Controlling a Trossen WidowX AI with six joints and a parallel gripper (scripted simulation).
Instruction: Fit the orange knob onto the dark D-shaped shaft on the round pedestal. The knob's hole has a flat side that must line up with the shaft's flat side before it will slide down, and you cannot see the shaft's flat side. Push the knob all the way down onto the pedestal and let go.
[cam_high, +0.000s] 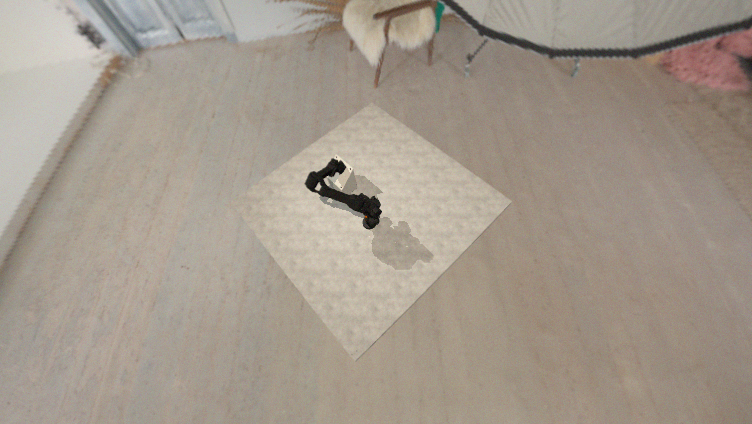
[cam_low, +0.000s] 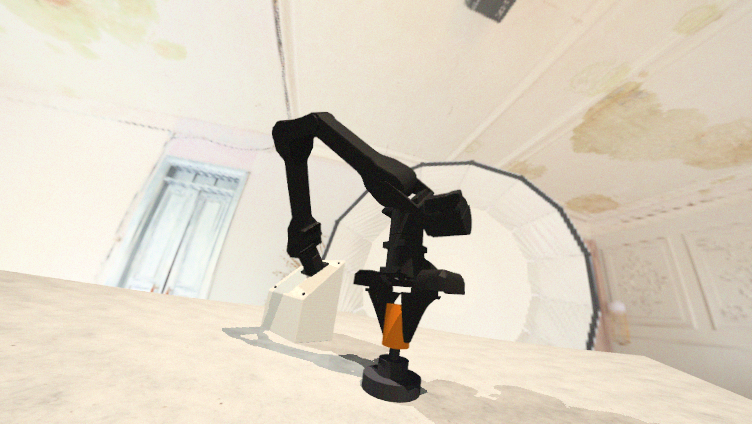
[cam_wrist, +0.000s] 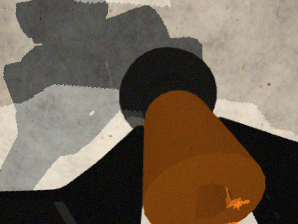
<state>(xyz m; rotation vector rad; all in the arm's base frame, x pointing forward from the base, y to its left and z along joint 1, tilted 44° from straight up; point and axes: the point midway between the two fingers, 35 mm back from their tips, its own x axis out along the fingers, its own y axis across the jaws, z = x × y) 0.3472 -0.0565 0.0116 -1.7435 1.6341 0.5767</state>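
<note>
The orange knob lies 2 cm above my gripper tip. The rest, counted from my gripper tip: dark round pedestal (4 cm below).
</note>
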